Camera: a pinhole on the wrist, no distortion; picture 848 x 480 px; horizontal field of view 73.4 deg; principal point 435.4 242.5 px. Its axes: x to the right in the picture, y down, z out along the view. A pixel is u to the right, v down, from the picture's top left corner.
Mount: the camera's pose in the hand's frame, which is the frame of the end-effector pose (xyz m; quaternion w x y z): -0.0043 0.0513 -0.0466 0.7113 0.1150 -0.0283 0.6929
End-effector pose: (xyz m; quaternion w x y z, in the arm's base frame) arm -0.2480 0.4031 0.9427 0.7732 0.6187 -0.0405 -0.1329
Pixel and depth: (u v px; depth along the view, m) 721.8 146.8 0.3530
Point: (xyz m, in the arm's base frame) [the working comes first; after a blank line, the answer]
In the camera's frame: 0.1777 -0.0594 0.3530

-0.1985 0.1000 1.1552
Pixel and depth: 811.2 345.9 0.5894
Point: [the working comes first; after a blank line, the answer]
In the camera's frame: 0.3894 0.1071 0.5894

-0.3638 -0.1118 1.3922
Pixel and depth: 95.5 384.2 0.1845
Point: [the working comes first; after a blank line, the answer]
In the camera's frame: -0.1102 0.0460 0.1845

-0.3199 0.2826 0.8825
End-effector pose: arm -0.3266 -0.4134 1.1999 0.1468 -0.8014 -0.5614 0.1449
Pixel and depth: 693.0 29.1 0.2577
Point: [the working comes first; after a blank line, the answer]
In the camera's frame: 0.1167 -0.0967 0.2577

-0.2745 -0.3149 0.9499
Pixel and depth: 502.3 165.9 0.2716
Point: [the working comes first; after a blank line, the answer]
In the camera's frame: 0.0319 -0.0366 0.2716

-0.3690 -0.3445 0.9842
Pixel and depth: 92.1 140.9 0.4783
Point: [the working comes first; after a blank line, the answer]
In the camera's frame: -0.2887 -0.0854 0.4783

-0.7067 -0.1613 1.0023
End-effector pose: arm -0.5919 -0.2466 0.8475 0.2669 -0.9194 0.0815 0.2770
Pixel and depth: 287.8 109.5 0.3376
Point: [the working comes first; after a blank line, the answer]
In the camera's frame: -0.0876 -0.0789 0.3376

-0.5870 -0.0228 0.6536
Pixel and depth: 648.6 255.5 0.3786
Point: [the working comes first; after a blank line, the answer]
In the camera's frame: 0.1419 0.0087 0.3786

-0.7578 -0.1545 0.5291
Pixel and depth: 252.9 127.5 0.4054
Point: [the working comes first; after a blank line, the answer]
In the camera's frame: -0.1301 -0.0820 0.4054

-0.5892 0.0545 0.6328
